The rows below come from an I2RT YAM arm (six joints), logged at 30 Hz.
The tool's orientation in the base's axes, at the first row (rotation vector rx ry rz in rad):
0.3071, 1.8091, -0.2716
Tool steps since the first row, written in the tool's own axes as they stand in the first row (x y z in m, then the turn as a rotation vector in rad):
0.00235, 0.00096, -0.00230, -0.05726, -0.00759, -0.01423
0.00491, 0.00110, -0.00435, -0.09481, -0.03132, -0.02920
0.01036, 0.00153, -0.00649, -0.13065, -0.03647, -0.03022
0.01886, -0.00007, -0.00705, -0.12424, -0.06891, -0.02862
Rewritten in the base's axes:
-0.00232, 0.00184, -0.00171, -0.00147, -0.00604, 0.05916
-0.00476, 0.00284, -0.00368, -0.01405, -0.02566, 0.09983
-0.00788, 0.00434, -0.00842, -0.00797, -0.03251, 0.13488
-0.01103, 0.00359, -0.01646, -0.01936, -0.06304, 0.12905

